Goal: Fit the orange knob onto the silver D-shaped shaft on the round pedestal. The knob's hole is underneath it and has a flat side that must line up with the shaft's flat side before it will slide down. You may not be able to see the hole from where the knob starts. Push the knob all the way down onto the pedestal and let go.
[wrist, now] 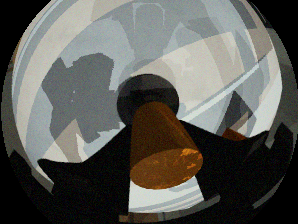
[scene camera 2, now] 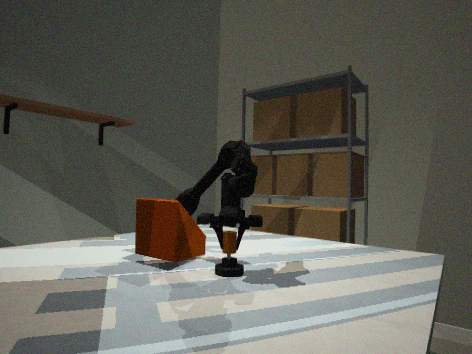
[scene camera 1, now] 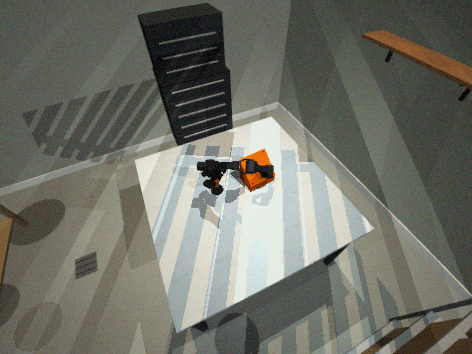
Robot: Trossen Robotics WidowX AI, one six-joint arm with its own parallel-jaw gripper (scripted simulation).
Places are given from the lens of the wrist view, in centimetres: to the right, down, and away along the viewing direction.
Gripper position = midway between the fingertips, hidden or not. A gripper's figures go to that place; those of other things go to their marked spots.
gripper [wrist: 155,126]: 0, 1, 10
orange knob [wrist: 162,155]: 0, 2, 4
round pedestal [wrist: 146,88]: 0, -3, 13
The marked spots on the round pedestal and the orange knob are 10 cm apart.
